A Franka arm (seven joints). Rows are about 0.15 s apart.
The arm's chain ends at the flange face. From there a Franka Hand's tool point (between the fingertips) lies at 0.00 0.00 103.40 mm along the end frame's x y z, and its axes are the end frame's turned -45 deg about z.
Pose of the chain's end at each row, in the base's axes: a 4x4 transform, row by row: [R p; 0 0 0 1], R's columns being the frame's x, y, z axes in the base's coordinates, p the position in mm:
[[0.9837, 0.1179, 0.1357, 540.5], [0.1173, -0.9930, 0.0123, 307.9], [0.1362, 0.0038, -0.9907, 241.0], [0, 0, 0, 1]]
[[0.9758, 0.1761, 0.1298, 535.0], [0.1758, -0.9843, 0.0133, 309.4], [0.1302, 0.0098, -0.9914, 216.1], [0, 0, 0, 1]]
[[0.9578, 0.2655, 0.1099, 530.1], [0.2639, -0.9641, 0.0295, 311.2], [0.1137, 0.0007, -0.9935, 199.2], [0, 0, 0, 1]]
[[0.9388, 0.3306, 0.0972, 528.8], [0.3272, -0.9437, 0.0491, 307.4], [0.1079, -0.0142, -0.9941, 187.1], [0, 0, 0, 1]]
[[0.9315, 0.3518, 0.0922, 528.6], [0.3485, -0.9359, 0.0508, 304.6], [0.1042, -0.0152, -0.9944, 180.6], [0, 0, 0, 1]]
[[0.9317, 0.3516, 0.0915, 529.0], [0.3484, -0.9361, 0.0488, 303.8], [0.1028, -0.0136, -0.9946, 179.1], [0, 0, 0, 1]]
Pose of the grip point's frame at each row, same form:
[[0.6122, 0.7789, 0.1357, 554.5], [0.7851, -0.6192, 0.0123, 309.2], [0.0936, 0.0990, -0.9907, 138.6], [0, 0, 0, 1]]
[[0.5655, 0.8145, 0.1298, 548.4], [0.8203, -0.5717, 0.0133, 310.8], [0.0851, 0.0990, -0.9914, 113.6], [0, 0, 0, 1]]
[[0.4895, 0.8650, 0.1099, 541.5], [0.8683, -0.4951, 0.0295, 314.3], [0.0799, 0.0809, -0.9935, 96.5], [0, 0, 0, 1]]
[[0.4301, 0.8976, 0.0972, 538.9], [0.8987, -0.4359, 0.0491, 312.5], [0.0863, 0.0663, -0.9941, 84.3], [0, 0, 0, 1]]
[[0.4099, 0.9074, 0.0922, 538.1], [0.9082, -0.4154, 0.0508, 309.9], [0.0844, 0.0629, -0.9944, 77.8], [0, 0, 0, 1]]
[[0.4102, 0.9074, 0.0915, 538.5], [0.9083, -0.4156, 0.0488, 308.8], [0.0823, 0.0631, -0.9946, 76.3], [0, 0, 0, 1]]

